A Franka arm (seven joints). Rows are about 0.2 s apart.
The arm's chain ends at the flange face. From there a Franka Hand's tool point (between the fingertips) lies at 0.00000 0.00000 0.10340 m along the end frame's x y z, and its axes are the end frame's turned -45 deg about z.
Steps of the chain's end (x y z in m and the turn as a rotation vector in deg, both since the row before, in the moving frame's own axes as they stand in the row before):
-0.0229, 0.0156, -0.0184, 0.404, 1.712, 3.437
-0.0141, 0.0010, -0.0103, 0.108, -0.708, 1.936
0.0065, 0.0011, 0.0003, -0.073, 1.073, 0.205
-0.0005, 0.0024, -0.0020, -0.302, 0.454, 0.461
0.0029, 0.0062, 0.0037, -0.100, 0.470, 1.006
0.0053, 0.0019, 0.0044, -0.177, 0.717, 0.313
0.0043, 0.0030, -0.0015, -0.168, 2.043, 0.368
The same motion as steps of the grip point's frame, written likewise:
-0.0246, -0.0034, -0.0184, -0.925, 1.496, 3.437
-0.0114, -0.0103, -0.0103, 0.577, -0.424, 1.936
0.0051, 0.0068, 0.0003, -0.810, 0.707, 0.205
-0.0019, 0.0023, -0.0020, -0.535, 0.107, 0.461
-0.0019, 0.0072, 0.0037, -0.403, 0.262, 1.006
0.0031, 0.0062, 0.0044, -0.632, 0.382, 0.313
0.0033, 0.0080, -0.0016, -1.563, 1.326, 0.368

